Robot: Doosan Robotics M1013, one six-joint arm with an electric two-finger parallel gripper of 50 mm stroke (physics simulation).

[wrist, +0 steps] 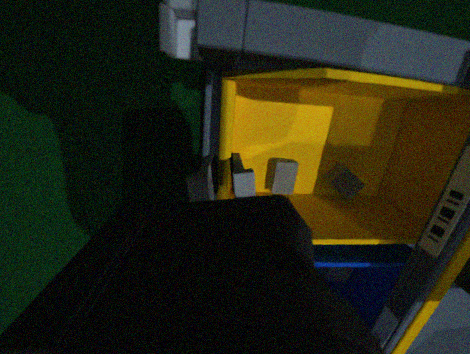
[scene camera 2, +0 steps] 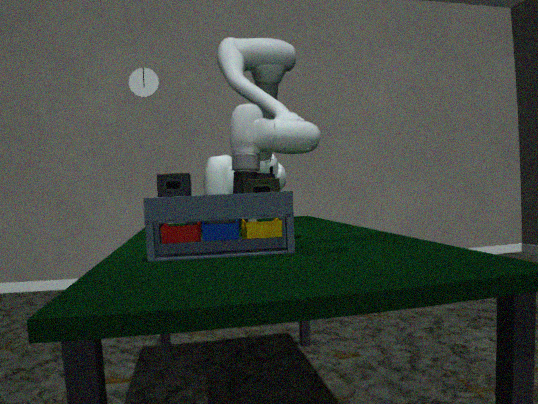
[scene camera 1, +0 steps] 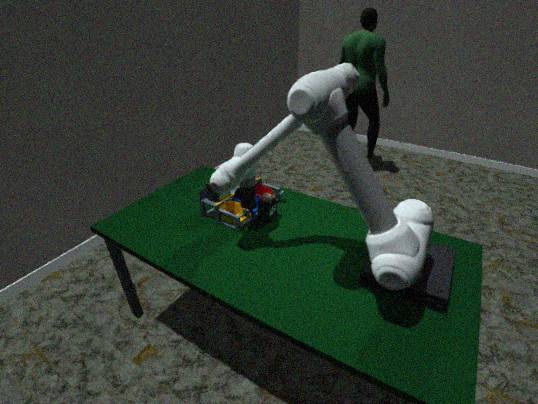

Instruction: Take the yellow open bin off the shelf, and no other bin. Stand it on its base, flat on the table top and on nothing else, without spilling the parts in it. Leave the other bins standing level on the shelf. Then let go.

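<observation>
The yellow open bin stands in the shelf, at the right end of the row in the scene camera 2 view. A pale block and a darker block lie inside it in the wrist view. My gripper is shut on the bin's wall, one finger inside the bin and one outside. The fingertips are hidden in both scene views. The blue bin stands right beside the yellow one, and the red bin is beyond it; both look level.
Two dark boxes, one at the left and one at the right, show at the shelf's top. A shelf bar with a label crosses beside the yellow bin. The green table top extends around the shelf. A person is behind the table.
</observation>
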